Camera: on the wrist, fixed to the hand. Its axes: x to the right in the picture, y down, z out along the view.
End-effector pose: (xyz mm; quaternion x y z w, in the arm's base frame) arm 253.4 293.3 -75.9 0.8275 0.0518 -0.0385 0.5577
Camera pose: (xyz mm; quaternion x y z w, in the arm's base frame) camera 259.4 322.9 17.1 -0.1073 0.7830 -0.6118 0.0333
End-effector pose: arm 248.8 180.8 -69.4 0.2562 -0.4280 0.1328 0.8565
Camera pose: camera 254.2 277.9 -79.5 0.3601 0.1811 -0.9077 0.1164
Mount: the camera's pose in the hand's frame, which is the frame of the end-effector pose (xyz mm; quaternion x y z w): -4.1 75.2 -62.3 0.0858 0.0754 0.9934 0.0061
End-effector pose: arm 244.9 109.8 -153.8 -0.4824 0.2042 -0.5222 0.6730
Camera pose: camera 232.9 85.5 -247.7 0.2970 0.4864 0.6115 0.5489
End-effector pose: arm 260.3 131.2 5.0 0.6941 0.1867 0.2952 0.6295
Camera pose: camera 208.6 165.8 80.4 -0.2215 0.6156 -0.6635 0.3630
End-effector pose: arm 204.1 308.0 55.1 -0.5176 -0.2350 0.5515 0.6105
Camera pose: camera 224.0 270.2 -32.8 0.2258 -0.6061 -0.5910 0.4820
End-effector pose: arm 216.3 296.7 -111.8 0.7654 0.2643 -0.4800 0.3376
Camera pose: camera 304.1 296.8 -68.9 0.3324 -0.7745 0.3675 0.3933
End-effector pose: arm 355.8 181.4 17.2 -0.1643 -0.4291 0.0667 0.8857
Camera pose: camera 403.7 236.2 -48.0 0.3563 -0.2331 -0.9047 0.0144
